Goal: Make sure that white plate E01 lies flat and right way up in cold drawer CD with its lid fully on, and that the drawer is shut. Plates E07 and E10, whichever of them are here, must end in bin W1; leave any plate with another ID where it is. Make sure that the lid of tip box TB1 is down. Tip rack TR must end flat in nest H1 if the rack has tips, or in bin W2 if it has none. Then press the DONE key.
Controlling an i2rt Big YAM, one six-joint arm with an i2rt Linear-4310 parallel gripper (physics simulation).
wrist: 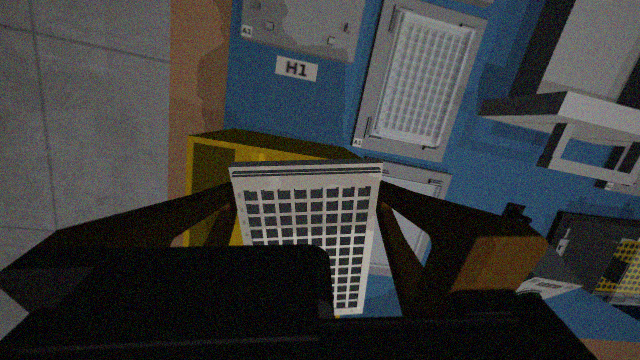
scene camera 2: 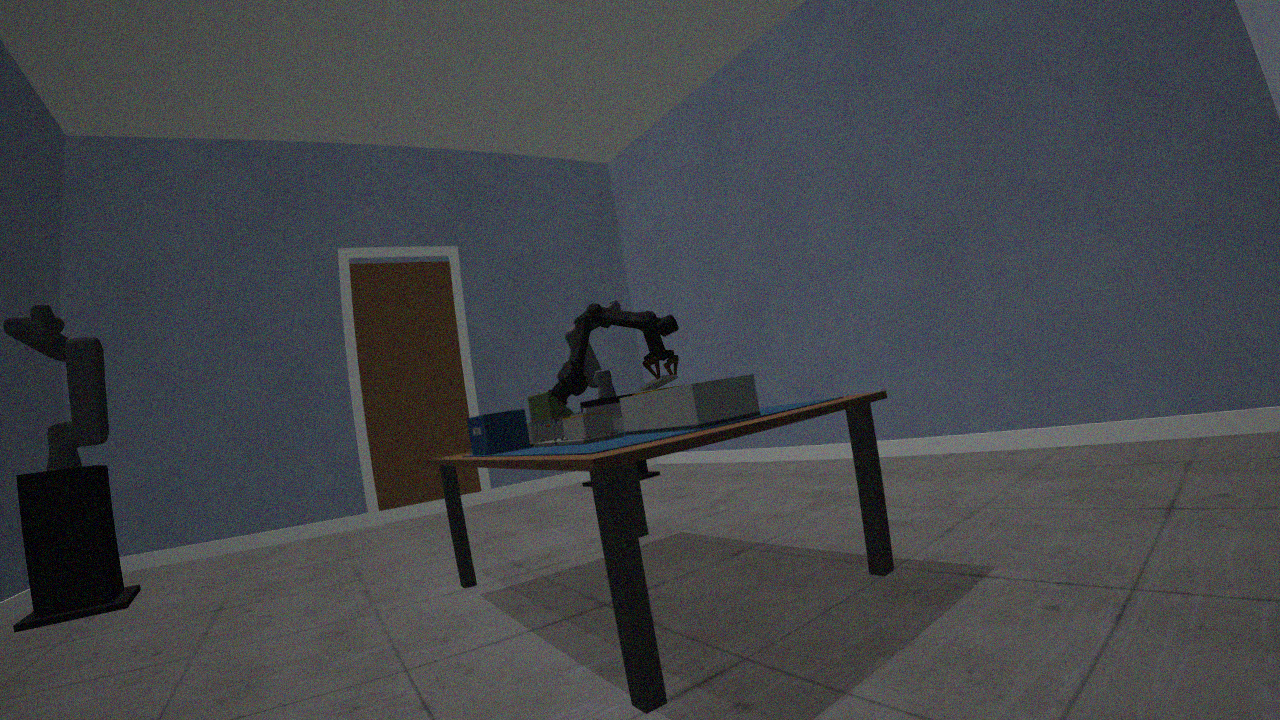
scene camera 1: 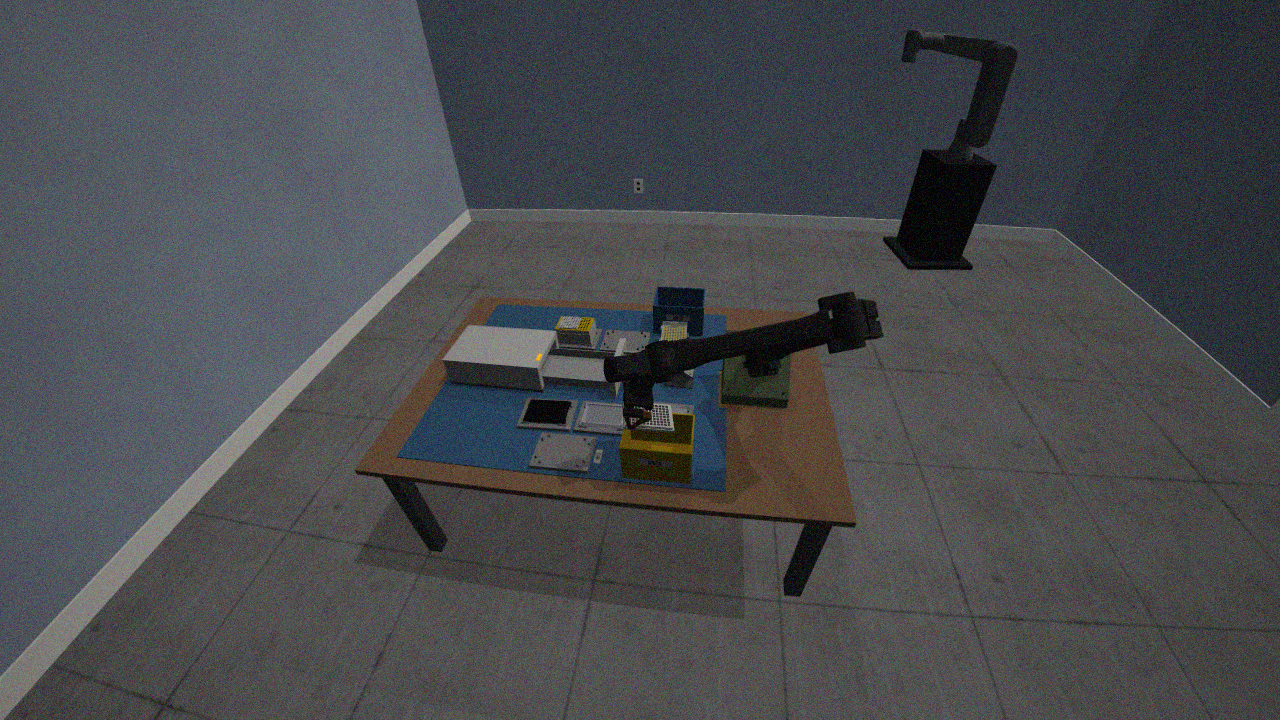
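Where they show: gripper, fingertip midpoint: (wrist: pixel 307 190) (scene camera 2: pixel 667 378) (scene camera 1: pixel 629 415); arm's base, link origin: (scene camera 2: pixel 551 406) (scene camera 1: pixel 760 356).
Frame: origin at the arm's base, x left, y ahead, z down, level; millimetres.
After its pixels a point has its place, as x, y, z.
Observation:
My gripper (scene camera 1: pixel 637 419) {264, 379, -26} (scene camera 2: pixel 662 369) {264, 379, -26} (wrist: pixel 307 190) {264, 379, -26} is shut on a white plate with dark square wells (scene camera 1: pixel 661 416) {258, 300, -16} (scene camera 2: pixel 660 382) {253, 354, -17} (wrist: pixel 300 212) {268, 367, -32}, held tilted above the yellow bin (scene camera 1: pixel 656 462) {354, 313, 49} (wrist: pixel 290 145) {276, 397, 48}; its ID does not show. The cold drawer (scene camera 1: pixel 581 371) {-66, 559, 108} (wrist: pixel 590 65) {-72, 503, 108} stands open from its white housing (scene camera 1: pixel 501 351) {-70, 810, 24} (scene camera 2: pixel 689 407) {-220, 948, 76}. Nest H1 (scene camera 1: pixel 562 452) {268, 572, 114} (wrist: pixel 302 30) {269, 509, 114} is bare. A pale plate (scene camera 1: pixel 602 415) {141, 471, 100} (wrist: pixel 425 80) {133, 469, 100} sits in the nest beside it. A block with yellow and white top (scene camera 1: pixel 575 329) {-225, 593, 53} stands behind the drawer. A yellow-dotted box (scene camera 1: pixel 674 331) {-199, 251, 49} (wrist: pixel 622 270) {-140, 263, 52} stands near the blue bin; its lid state is unclear.
The blue bin (scene camera 1: pixel 666 318) {-288, 277, 56} (scene camera 2: pixel 497 432) {-391, 314, 64} stands at the back. A dark plate (scene camera 1: pixel 547 411) {123, 637, 102} lies left of the pale plate. Another nest (wrist: pixel 422 173) {107, 362, 114} is partly hidden by the held plate. A white panel (wrist: pixel 547 286) {-37, 244, 48} has an unreadable label. The green base (scene camera 1: pixel 756 389) {68, 16, 72} is at the right.

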